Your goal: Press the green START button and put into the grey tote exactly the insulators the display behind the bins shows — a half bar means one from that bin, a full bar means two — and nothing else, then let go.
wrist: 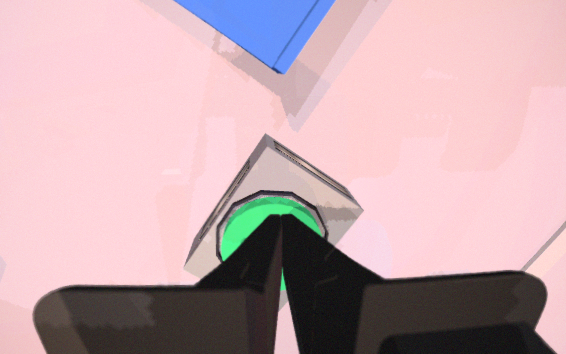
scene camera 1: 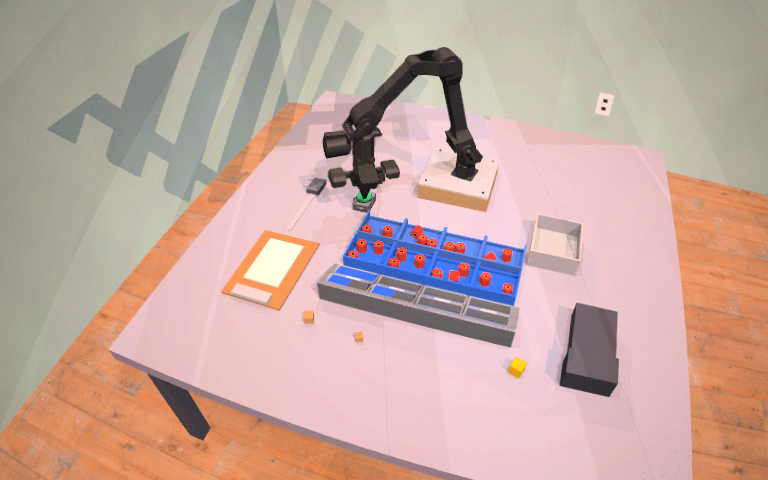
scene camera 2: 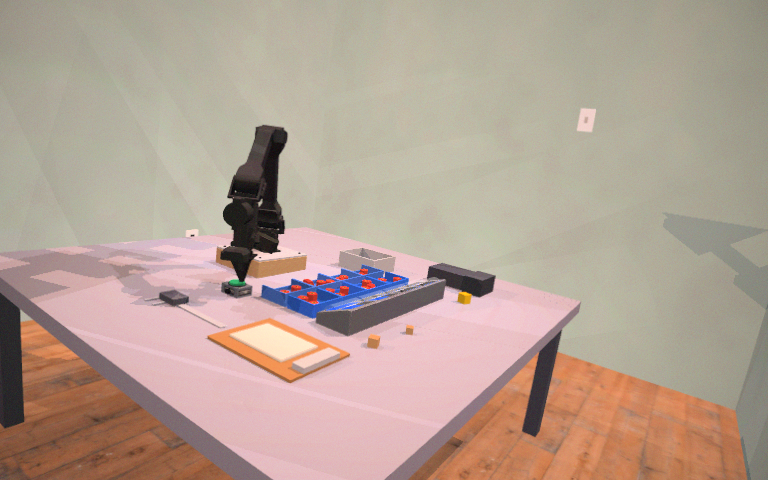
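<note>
The gripper (scene camera 1: 364, 195) (scene camera 2: 241, 281) (wrist: 281, 216) is shut and empty, pointing down with its tips on the green START button (scene camera 1: 358, 198) (scene camera 2: 233, 283) (wrist: 245, 225). Red insulators (scene camera 1: 419, 261) (scene camera 2: 312, 297) stand or lie in the blue bins (scene camera 1: 396, 273) (scene camera 2: 303, 306) (wrist: 270, 35), two rows of four compartments. The display (scene camera 1: 419, 318) (scene camera 2: 385, 314) is lit in scene camera 1: its leftmost panel shows a full blue bar on the bin side and a half bar below; the second panel shows a half bar in its lower row. The other two panels are unlit. The grey tote (scene camera 1: 553, 264) (scene camera 2: 353, 262) is empty.
The arm's base block (scene camera 1: 453, 196) (scene camera 2: 283, 264) is behind the bins. A dark box (scene camera 1: 591, 350) (scene camera 2: 453, 277) and a yellow cube (scene camera 1: 516, 367) (scene camera 2: 464, 297) are near the display's right end. Orange cubes (scene camera 1: 308, 316) (scene camera 2: 373, 341), a clipboard (scene camera 1: 308, 249) (scene camera 2: 220, 337) and a small dark block (scene camera 1: 316, 185) (scene camera 2: 173, 297) lie left.
</note>
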